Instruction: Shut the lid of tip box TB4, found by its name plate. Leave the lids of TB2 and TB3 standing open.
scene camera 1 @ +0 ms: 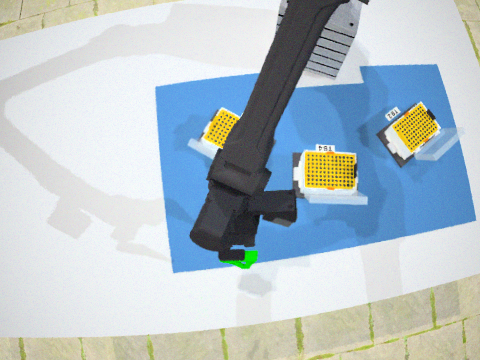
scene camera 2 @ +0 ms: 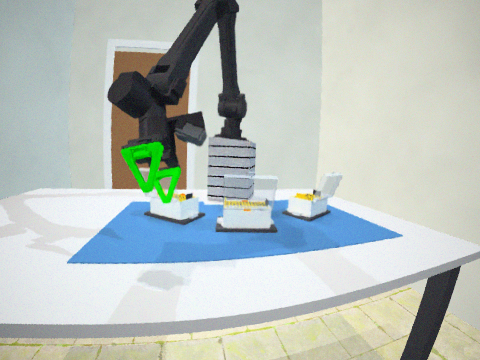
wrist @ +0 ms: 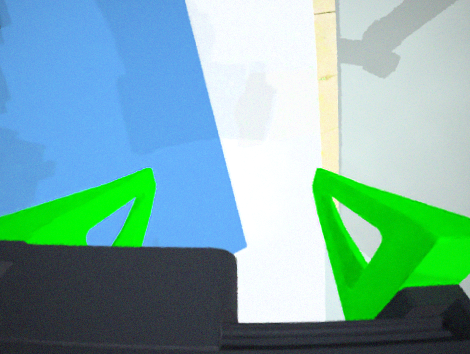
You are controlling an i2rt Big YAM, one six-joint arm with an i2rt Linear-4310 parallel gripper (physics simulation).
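Frame: origin at the arm's base, x right, y ahead, z up, level; millimetres.
Where they show: gripper, fingertip midpoint: (scene camera 1: 247, 246) (scene camera 2: 158, 198) (wrist: 234, 177); arm's base, link origin: (scene camera 2: 230, 139).
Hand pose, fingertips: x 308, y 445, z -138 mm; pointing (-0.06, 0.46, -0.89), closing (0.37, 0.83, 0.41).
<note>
Things, the pixels of their top centre, and the offset from my fingertips. Level surfaces: height alone.
- Tip box TB4, top centre: (scene camera 1: 331, 164) (scene camera 2: 245, 200) dx -230, dy -112, dz -44 mm
- third box, top centre: (scene camera 2: 177, 193) dx -63, dy -246, dz -44 mm
- blue mat, surface height: dz -110 mm
- white table, surface height: dz -113 mm
Tip box TB4 (scene camera 1: 330, 172) (scene camera 2: 247, 218) stands mid-mat, its plate readable in scene camera 1. Its clear lid (scene camera 1: 340, 199) (scene camera 2: 266, 187) stands open and upright on the side away from the plate. TB2 (scene camera 1: 416, 127) (scene camera 2: 306, 206) is at the right, its lid (scene camera 1: 441, 145) (scene camera 2: 331, 184) open. A third box (scene camera 1: 219, 129) (scene camera 2: 175, 210) at the left, partly behind the arm, has its lid (scene camera 1: 201, 148) open; its plate is hidden. My gripper (scene camera 1: 244, 261) (scene camera 2: 157, 197) (wrist: 234, 177) is open and empty, raised above the mat's front edge, left of and in front of TB4.
The blue mat (scene camera 1: 195, 240) (scene camera 2: 120, 250) (wrist: 165, 100) lies on the white table (scene camera 1: 100, 290) (scene camera 2: 75, 295) (wrist: 275, 210). The grey ribbed pedestal (scene camera 1: 330, 55) (scene camera 2: 231, 165) of the arm stands behind the boxes. The arm passes over the left part of the mat.
</note>
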